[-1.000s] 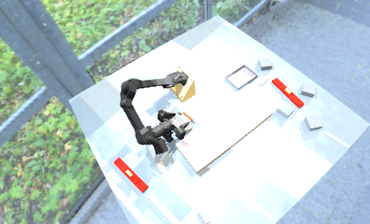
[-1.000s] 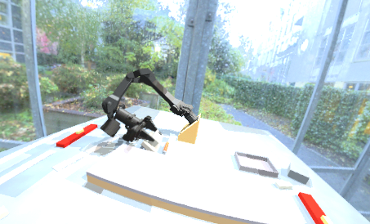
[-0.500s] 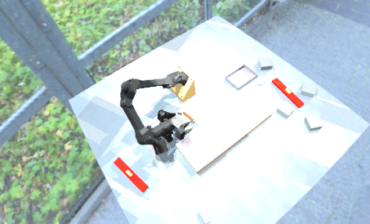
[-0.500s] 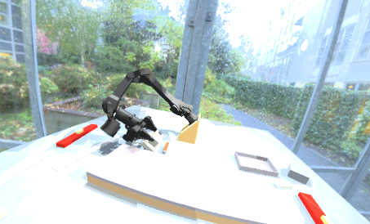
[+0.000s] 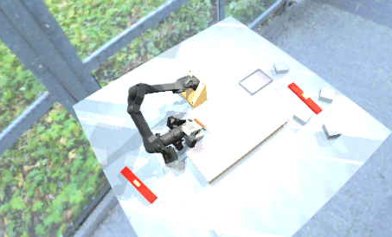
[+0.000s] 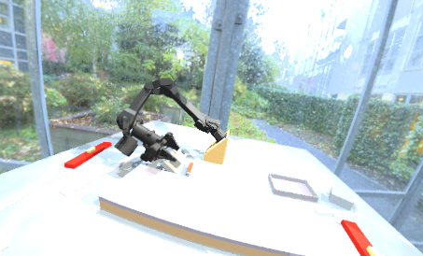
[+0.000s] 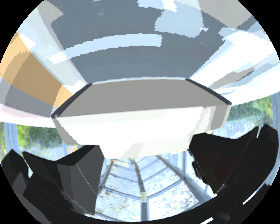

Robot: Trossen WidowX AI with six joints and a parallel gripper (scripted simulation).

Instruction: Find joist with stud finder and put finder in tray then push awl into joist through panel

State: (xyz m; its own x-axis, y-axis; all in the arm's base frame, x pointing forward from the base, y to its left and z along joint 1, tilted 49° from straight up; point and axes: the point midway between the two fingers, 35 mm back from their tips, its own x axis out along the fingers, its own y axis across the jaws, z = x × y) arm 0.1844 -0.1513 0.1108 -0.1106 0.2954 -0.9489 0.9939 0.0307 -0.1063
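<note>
Right now my gripper tip is 10 mm past the stud finder and 10 mm above it. Round my gripper tip: tray (470 mm to the left, 50 mm below, 20 mm behind); awl (50 mm to the left, 50 mm below, 20 mm ahead); light (30 mm behind, 10 mm to the left, 10 mm above).
</note>
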